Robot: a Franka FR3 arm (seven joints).
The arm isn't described. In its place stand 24 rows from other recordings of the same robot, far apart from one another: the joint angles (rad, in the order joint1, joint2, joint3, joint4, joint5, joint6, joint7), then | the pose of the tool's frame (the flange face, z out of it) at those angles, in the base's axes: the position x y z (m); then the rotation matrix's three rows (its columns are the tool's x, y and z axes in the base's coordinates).
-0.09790, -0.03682, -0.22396, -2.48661, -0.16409, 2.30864, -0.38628 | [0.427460 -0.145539 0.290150], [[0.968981 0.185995 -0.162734], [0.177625 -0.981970 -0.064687], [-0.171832 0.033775 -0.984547]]
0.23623, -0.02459, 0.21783, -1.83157, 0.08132, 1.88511, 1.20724 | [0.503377 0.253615 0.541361], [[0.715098 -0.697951 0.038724], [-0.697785 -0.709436 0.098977], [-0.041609 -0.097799 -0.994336]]
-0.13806, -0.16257, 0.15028, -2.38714, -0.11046, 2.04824, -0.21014 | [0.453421 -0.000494 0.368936], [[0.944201 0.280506 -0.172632], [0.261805 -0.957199 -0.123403], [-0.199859 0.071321 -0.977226]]
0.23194, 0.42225, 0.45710, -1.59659, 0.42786, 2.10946, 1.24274 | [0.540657 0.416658 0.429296], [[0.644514 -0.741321 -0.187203], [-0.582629 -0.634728 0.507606], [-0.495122 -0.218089 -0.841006]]
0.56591, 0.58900, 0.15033, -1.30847, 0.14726, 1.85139, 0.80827 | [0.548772 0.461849 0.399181], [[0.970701 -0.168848 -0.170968], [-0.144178 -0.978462 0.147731], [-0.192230 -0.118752 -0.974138]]
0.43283, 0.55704, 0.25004, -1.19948, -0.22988, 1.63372, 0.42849 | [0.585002 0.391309 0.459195], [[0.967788 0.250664 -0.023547], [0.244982 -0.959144 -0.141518], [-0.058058 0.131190 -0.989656]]
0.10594, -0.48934, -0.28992, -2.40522, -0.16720, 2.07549, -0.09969 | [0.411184 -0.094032 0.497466], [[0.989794 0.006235 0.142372], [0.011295 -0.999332 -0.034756], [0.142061 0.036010 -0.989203]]
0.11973, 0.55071, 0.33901, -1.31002, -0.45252, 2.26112, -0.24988 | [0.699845 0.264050 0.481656], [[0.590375 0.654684 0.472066], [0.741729 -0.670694 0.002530], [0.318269 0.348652 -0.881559]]
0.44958, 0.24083, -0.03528, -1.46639, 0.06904, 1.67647, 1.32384 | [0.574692 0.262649 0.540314], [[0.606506 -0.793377 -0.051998], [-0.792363 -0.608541 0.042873], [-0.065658 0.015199 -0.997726]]
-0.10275, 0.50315, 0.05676, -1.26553, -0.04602, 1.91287, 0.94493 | [0.718345 -0.045502 0.482628], [[0.543524 -0.827037 0.143494], [-0.833537 -0.551946 -0.023918], [0.098982 -0.106607 -0.989362]]
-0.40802, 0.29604, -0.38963, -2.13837, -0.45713, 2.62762, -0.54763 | [0.422467 -0.410825 0.294603], [[0.985110 0.165038 -0.048180], [0.131944 -0.905386 -0.403568], [-0.110226 0.391201 -0.913680]]
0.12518, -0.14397, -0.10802, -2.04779, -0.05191, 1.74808, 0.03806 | [0.496735 0.001982 0.490262], [[0.987941 -0.002339 -0.154814], [-0.008421 -0.999218 -0.038643], [-0.154603 0.039480 -0.987188]]
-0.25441, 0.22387, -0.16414, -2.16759, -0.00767, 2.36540, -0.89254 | [0.510126 -0.226253 0.290508], [[0.884653 0.464704 -0.037942], [0.463878 -0.885431 -0.028793], [-0.046975 0.007872 -0.998865]]
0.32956, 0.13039, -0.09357, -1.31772, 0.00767, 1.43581, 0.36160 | [0.563069 0.140848 0.656686], [[0.992285 -0.123544 -0.010345], [-0.123621 -0.992304 -0.007174], [-0.009379 0.008398 -0.999921]]
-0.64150, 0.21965, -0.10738, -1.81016, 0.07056, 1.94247, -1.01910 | [0.451267 -0.408232 0.413751], [[0.970356 0.239337 -0.033571], [0.241422 -0.966343 0.088868], [-0.011172 -0.094338 -0.995478]]
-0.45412, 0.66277, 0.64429, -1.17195, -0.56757, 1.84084, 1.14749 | [0.736407 -0.040083 0.466555], [[0.549911 -0.822033 0.147849], [-0.807385 -0.568509 -0.157882], [0.213838 -0.032550 -0.976327]]
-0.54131, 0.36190, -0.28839, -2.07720, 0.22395, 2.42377, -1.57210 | [0.399601 -0.430867 0.259627], [[0.829103 0.557619 0.040611], [0.557127 -0.830091 0.023621], [0.046883 0.003041 -0.998896]]
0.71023, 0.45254, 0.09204, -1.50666, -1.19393, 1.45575, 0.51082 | [0.537847 0.385610 0.440596], [[0.869794 0.123223 0.477781], [0.490975 -0.312329 -0.813261], [0.049013 0.941948 -0.332162]]
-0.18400, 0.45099, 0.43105, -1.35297, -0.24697, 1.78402, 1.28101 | [0.681183 0.093378 0.485440], [[0.518794 -0.854227 0.033903], [-0.852629 -0.519897 -0.052260], [0.062268 -0.001794 -0.998058]]
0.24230, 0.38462, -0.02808, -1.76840, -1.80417, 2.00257, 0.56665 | [0.669739 0.087710 0.396505], [[0.761532 0.073661 0.643928], [0.645514 0.002941 -0.763743], [-0.058152 0.997279 -0.045309]]
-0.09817, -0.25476, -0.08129, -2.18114, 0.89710, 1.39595, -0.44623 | [0.435922 0.014229 0.510529], [[0.970974 0.048255 -0.234268], [0.226263 -0.502892 0.834209], [-0.077557 -0.863001 -0.499213]]
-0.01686, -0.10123, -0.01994, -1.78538, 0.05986, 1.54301, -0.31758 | [0.512988 -0.012775 0.576137], [[0.953532 0.267765 -0.138127], [0.278722 -0.958038 0.066905], [-0.114416 -0.102295 -0.988152]]
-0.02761, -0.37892, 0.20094, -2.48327, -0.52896, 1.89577, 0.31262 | [0.401743 0.033419 0.418277], [[0.994492 0.086297 -0.059485], [0.038631 -0.829377 -0.557352], [-0.097434 0.551985 -0.828142]]
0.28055, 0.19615, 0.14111, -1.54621, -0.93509, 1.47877, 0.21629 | [0.587769 0.153919 0.560772], [[0.974774 0.169173 0.145592], [0.217056 -0.566549 -0.794927], [-0.051995 0.806475 -0.588977]]
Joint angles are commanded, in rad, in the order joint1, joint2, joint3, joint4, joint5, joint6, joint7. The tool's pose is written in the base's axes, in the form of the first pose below.
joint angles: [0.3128, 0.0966, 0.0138, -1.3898, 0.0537, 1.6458, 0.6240]
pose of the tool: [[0.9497 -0.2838 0.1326 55.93], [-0.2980 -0.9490 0.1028 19.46], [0.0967 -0.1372 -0.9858 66.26], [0 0 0 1]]
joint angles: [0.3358, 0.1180, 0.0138, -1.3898, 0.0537, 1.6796, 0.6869]
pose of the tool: [[0.9362 -0.3215 0.1417 56.42], [-0.3377 -0.9348 0.1101 21.06], [0.0971 -0.1510 -0.9838 65.34], [0 0 0 1]]
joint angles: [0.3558, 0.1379, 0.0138, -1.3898, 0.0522, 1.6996, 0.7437]
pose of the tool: [[0.9236 -0.3568 0.1401 56.75], [-0.3728 -0.9211 0.1117 22.44], [0.0892 -0.1554 -0.9838 64.34], [0 0 0 1]]
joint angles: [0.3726, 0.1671, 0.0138, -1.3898, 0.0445, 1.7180, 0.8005]
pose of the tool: [[0.9090 -0.3957 0.1312 57.37], [-0.4095 -0.9064 0.1033 23.70], [0.0780 -0.1476 -0.9860 62.73], [0 0 0 1]]
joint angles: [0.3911, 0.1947, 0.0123, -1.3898, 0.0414, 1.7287, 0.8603]
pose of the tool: [[0.8922 -0.4368 0.1152 57.79], [-0.4476 -0.8890 0.0961 24.99], [0.0605 -0.1374 -0.9887 61.12], [0 0 0 1]]
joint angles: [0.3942, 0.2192, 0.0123, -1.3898, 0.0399, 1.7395, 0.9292]
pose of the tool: [[0.8619 -0.4965 0.1030 58.43], [-0.5052 -0.8583 0.0900 25.45], [0.0437 -0.1296 -0.9906 59.67], [0 0 0 1]]
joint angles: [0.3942, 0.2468, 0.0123, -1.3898, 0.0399, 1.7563, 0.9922]
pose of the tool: [[0.8289 -0.5516 0.0931 59.23], [-0.5587 -0.8249 0.0860 25.78], [0.0294 -0.1233 -0.9919 58.07], [0 0 0 1]]
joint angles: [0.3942, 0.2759, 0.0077, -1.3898, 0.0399, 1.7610, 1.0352]
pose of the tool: [[0.8020 -0.5930 0.0715 60.02], [-0.5972 -0.7986 0.0752 25.82], [0.0125 -0.1030 -0.9946 56.23], [0 0 0 1]]
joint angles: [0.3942, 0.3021, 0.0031, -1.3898, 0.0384, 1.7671, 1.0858]
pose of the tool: [[0.7682 -0.6379 0.0544 60.72], [-0.6402 -0.7655 0.0647 25.81], [0.0004 -0.0845 -0.9964 54.56], [0 0 0 1]]
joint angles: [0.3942, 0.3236, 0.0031, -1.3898, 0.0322, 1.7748, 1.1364]
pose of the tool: [[0.7353 -0.6763 0.0441 61.22], [-0.6778 -0.7333 0.0537 25.96], [-0.0040 -0.0694 -0.9976 53.21], [0 0 0 1]]
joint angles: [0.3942, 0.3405, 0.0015, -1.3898, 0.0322, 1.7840, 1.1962]
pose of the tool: [[0.6922 -0.7208 0.0373 61.64], [-0.7217 -0.6904 0.0502 26.03], [-0.0104 -0.0617 -0.9980 52.17], [0 0 0 1]]
